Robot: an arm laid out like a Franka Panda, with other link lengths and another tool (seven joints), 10 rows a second.
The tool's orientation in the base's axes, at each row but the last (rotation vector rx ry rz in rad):
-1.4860, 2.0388, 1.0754
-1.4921, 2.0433, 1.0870
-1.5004, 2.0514, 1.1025
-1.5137, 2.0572, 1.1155
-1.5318, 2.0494, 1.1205
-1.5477, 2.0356, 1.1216
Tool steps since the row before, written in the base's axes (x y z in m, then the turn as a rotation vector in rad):
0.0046, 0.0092, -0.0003, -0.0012, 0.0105, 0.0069
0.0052, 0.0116, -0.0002, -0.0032, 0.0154, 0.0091
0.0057, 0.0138, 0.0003, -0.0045, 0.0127, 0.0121
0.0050, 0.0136, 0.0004, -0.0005, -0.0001, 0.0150
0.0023, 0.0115, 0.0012, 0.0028, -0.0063, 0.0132
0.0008, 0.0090, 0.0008, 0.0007, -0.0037, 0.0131
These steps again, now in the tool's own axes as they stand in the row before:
-0.0072, -0.0031, 0.0067, -0.0109, 0.0050, 0.0039
-0.0090, -0.0033, 0.0084, -0.0148, 0.0083, 0.0066
-0.0110, -0.0034, 0.0095, -0.0147, 0.0103, 0.0028
-0.0108, -0.0028, 0.0093, -0.0099, 0.0062, -0.0094
-0.0090, -0.0004, 0.0076, -0.0059, 0.0018, -0.0136
-0.0066, 0.0004, 0.0062, -0.0068, 0.0040, -0.0111

